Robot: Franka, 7 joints.
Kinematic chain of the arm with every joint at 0, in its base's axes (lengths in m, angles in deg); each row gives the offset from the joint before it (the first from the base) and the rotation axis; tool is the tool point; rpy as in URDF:
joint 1: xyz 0 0 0.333 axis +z
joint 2: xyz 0 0 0 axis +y
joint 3: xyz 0 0 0.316 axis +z
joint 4: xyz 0.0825 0 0 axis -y
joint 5: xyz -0.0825 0 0.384 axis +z
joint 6: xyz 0 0 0 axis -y
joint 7: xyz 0.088 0 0 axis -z
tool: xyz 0 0 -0.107 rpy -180 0 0
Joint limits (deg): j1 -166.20..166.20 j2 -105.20..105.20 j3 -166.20..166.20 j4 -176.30..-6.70 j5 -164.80..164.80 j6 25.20..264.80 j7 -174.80..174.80
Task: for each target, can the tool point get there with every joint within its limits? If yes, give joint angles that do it. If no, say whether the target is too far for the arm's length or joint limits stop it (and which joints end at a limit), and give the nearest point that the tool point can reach.
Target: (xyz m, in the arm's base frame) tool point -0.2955 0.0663 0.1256
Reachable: yes | joints -83.39 -31.75 -122.71 -152.40 -9.38 117.65 77.87
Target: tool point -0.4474 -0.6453 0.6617
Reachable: yes | joints -101.76 67.65 -91.52 -34.43 83.82 149.31 -8.54
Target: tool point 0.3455 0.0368 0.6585
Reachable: yes | joints 24.63 -35.84 -28.09 -128.69 -108.92 204.68 -71.81
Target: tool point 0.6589 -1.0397 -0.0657
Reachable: no: too far | nearest point 0.4369 -0.6894 0.0686 | short by 0.436 m
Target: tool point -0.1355 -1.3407 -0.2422
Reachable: no: too far | nearest point -0.0793 -0.7850 -0.0038 | short by 0.607 m
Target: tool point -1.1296 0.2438 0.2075
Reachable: no: too far | nearest point -0.8337 0.1799 0.2404 | short by 0.305 m
